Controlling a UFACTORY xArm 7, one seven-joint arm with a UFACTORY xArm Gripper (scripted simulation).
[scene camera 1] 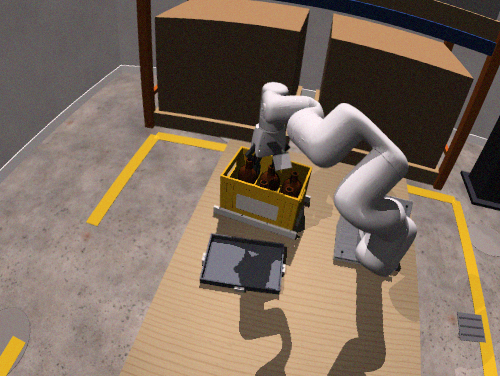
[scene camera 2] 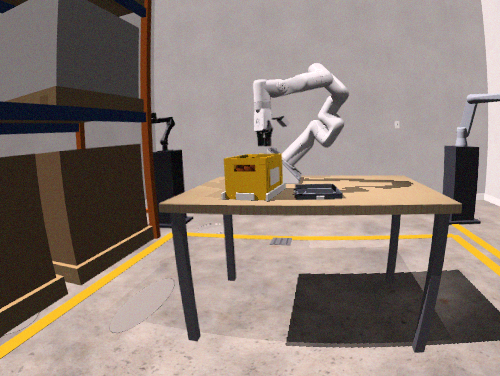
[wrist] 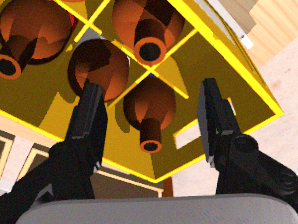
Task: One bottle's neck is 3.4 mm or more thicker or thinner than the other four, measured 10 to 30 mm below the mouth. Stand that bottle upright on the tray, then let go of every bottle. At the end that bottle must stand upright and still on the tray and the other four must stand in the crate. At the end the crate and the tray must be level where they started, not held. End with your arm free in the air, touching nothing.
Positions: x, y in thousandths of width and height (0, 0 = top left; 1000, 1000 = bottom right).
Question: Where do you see a bottle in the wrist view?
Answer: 320, 266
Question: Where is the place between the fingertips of my gripper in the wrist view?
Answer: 508, 440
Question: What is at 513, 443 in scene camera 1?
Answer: My gripper.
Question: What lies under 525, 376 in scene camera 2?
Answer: My gripper.
